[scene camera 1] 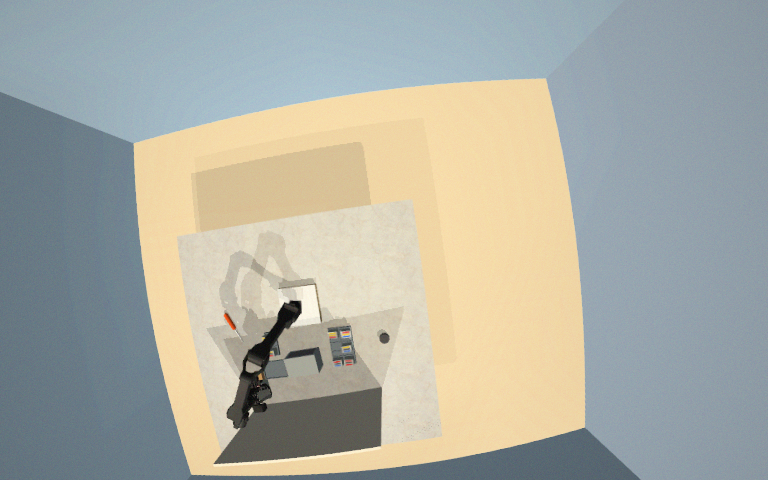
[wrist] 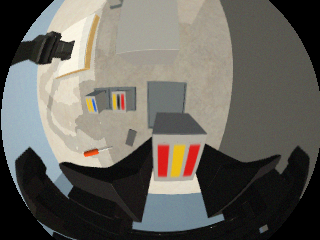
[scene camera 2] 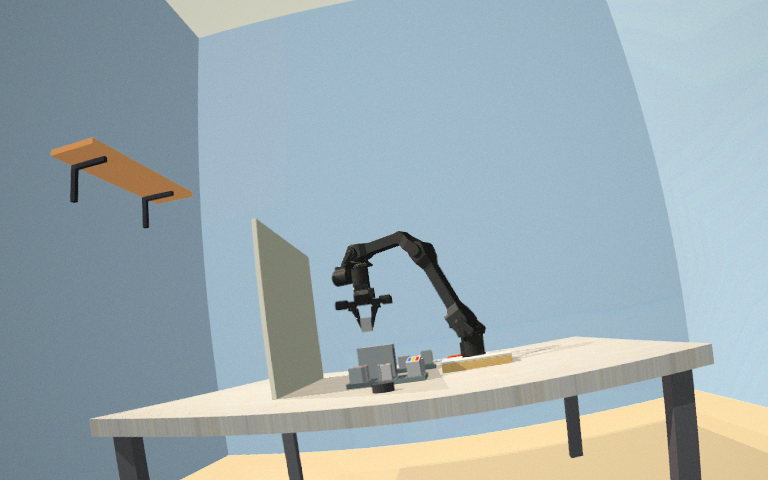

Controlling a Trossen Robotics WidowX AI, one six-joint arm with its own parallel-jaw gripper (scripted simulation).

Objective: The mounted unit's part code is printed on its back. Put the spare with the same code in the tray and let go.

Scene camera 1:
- grey mounted unit: 308,361
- tall upright panel: 348,423
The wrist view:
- gripper: 172,140
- tall upright panel: 266,117
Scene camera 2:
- gripper: 367,328
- grey mounted unit: 372,356
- tall upright panel: 292,349
